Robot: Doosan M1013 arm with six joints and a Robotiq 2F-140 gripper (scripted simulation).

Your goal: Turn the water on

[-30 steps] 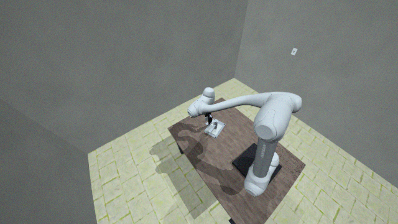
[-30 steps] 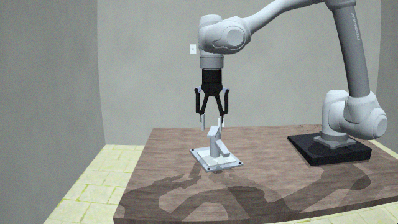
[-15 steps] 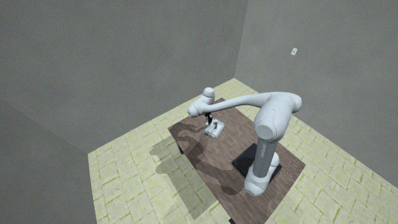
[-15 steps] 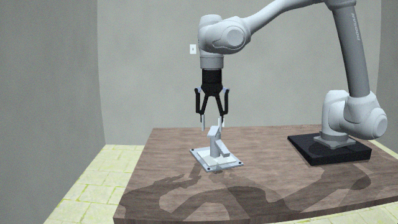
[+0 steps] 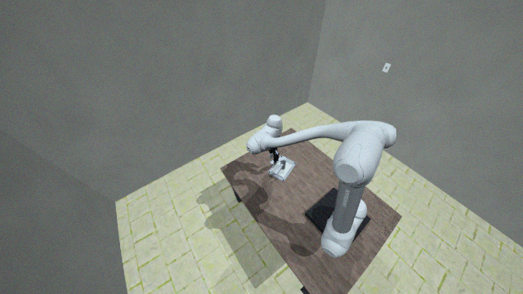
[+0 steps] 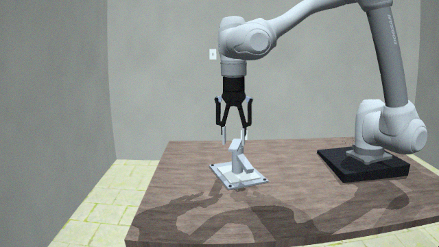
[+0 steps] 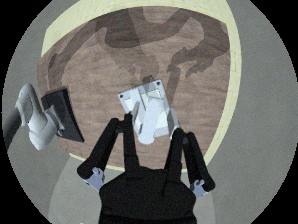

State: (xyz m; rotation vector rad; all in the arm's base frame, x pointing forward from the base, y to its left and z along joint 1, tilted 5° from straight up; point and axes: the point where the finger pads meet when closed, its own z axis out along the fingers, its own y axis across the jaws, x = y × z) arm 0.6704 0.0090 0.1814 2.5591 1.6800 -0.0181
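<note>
My gripper is now 50 mm above the lever, 40 mm to the left of it and 20 mm past it. Also, from my hand: tap 100 mm below, 60 mm to the right, 30 mm behind.
</note>
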